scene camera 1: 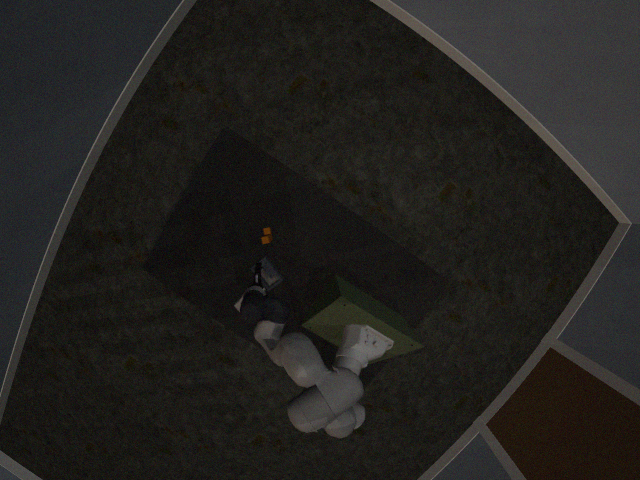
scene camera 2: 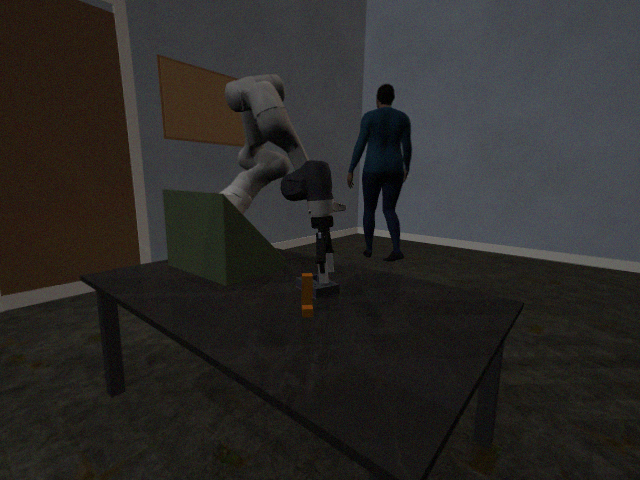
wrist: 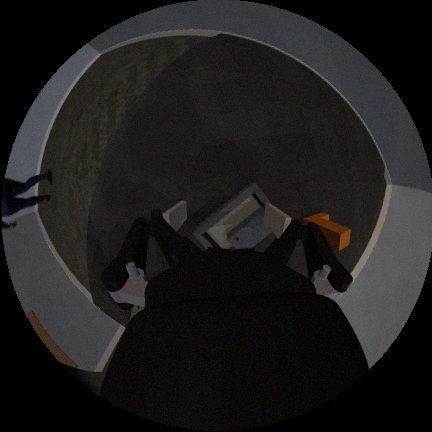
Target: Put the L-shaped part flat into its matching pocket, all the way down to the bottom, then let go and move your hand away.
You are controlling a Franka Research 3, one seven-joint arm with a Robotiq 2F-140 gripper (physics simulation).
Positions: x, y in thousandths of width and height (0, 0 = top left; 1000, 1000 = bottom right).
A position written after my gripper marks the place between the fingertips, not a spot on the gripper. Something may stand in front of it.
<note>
My gripper (scene camera 2: 512, 578) is open, holding nothing. Also in view: an orange L-shaped part (wrist: 781, 547). I also see a grey pocket block (wrist: 552, 517).
My gripper is seen too in the wrist view (wrist: 522, 487).
</note>
